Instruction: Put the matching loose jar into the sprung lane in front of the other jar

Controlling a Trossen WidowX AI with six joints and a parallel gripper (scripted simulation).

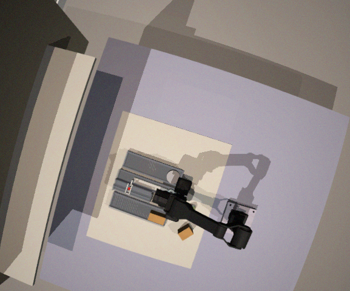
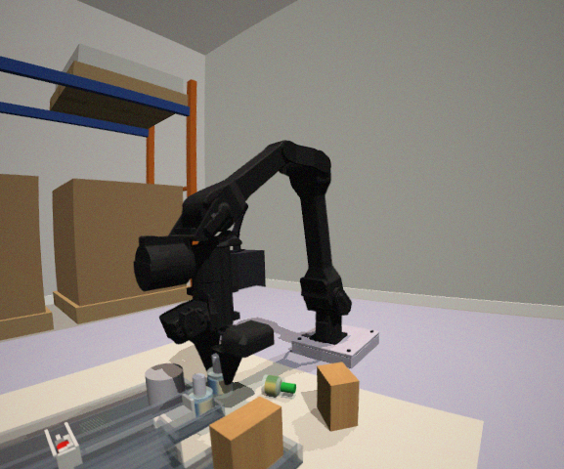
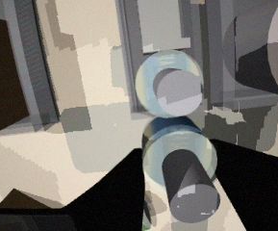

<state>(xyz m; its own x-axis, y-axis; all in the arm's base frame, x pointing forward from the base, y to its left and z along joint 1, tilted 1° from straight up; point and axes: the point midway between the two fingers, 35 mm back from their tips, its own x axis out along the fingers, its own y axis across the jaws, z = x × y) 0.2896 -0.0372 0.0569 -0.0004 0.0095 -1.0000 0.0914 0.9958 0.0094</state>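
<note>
The grey cylinder lies 4 cm ahead of my gripper tip, 8 cm to the right of it and 2 cm below it. Round my gripper tip: red mark: 22 cm ahead, 2 cm to the left, 2 cm above.
</note>
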